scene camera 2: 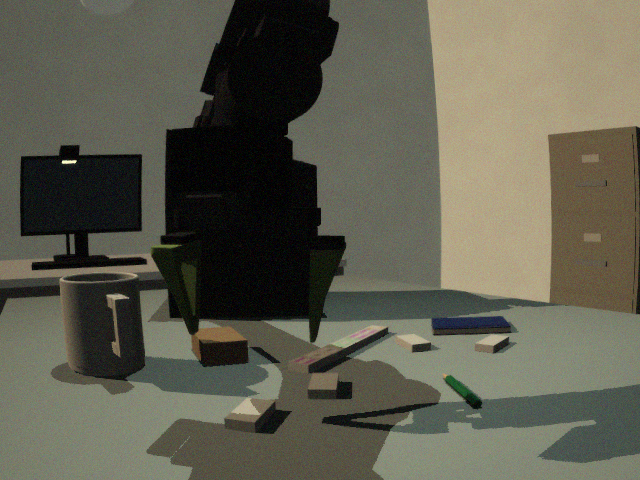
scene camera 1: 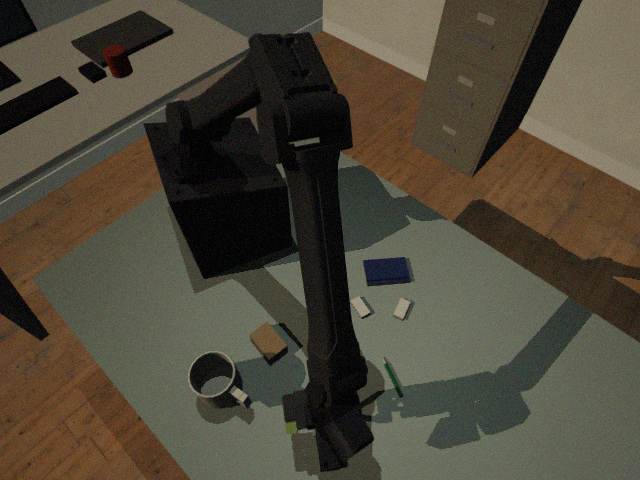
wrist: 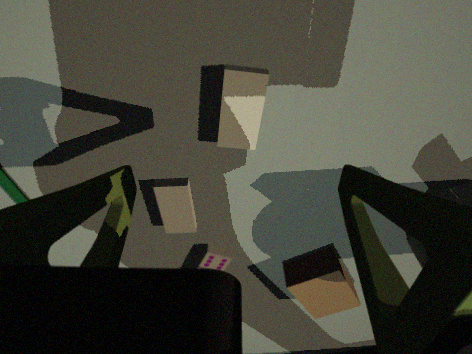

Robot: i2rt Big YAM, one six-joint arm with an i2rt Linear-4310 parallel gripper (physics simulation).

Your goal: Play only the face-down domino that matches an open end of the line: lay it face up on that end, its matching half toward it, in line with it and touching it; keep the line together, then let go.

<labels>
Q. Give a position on a domino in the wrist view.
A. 174, 197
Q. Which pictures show the brown block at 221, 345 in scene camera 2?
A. Scene camera 2, scene camera 1 and the wrist view: all of them.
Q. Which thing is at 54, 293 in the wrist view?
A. My gripper.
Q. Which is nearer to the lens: the brown block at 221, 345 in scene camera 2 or the domino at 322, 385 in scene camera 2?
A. The domino.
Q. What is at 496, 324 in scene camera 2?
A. A dark blue notebook.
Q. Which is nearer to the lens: the brown block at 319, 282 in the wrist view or the domino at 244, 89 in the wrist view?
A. The domino.
</labels>
